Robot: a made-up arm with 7 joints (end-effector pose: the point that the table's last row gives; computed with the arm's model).
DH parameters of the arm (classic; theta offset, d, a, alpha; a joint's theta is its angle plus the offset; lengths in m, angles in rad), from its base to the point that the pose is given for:
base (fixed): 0 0.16 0 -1.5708
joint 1: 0 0.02 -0.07 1.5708
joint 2: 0 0.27 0.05 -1.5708
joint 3: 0 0.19 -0.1 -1.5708
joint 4: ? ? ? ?
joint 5: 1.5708 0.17 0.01 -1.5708
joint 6: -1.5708 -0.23 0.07 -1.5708
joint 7: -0.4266 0 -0.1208 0
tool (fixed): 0.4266 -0.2 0 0
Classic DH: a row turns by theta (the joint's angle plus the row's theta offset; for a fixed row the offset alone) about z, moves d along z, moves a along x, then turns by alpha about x.
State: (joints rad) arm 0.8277 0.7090 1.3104 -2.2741 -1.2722 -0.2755 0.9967
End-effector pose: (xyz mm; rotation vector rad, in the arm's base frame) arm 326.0 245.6 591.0 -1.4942 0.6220 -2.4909
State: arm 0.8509 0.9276 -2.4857 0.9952 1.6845 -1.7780 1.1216
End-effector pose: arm -383.5 -12.2 411.4 -0.5347 1.8548 -2.0972
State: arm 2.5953 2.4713 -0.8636 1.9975 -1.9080 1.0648 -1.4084
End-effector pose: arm -20.9 140.7 -38.3 0.0246 1.5368 -0.1112
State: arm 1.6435 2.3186 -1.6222 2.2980 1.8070 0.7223 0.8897
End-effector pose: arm 179.6 -188.9 -305.5 0.2697 0.6911 -2.4433
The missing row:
joint 4: -1.5708 -0.35 0.22 -1.5708
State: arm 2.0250 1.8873 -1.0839 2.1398 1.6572 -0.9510 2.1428
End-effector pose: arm 561.8 -224.1 -204.4 1.2565 -1.1499 -0.8708
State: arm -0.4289 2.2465 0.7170 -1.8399 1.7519 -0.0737 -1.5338
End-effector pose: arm -874.2 -95.7 1025.7 -2.7735 1.0238 0.4965
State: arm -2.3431 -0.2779 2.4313 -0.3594 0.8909 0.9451 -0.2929
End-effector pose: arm -254.3 669.7 609.6 1.2651 -0.3497 -0.2863
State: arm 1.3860 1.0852 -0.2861 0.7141 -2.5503 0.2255 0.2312
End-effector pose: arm 583.2 -58.9 388.4 -1.6364 0.3100 1.7315
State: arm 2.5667 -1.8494 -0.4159 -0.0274 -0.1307 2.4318 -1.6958
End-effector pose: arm -151.0 -100.3 -902.4 -0.3588 -0.5036 0.1037
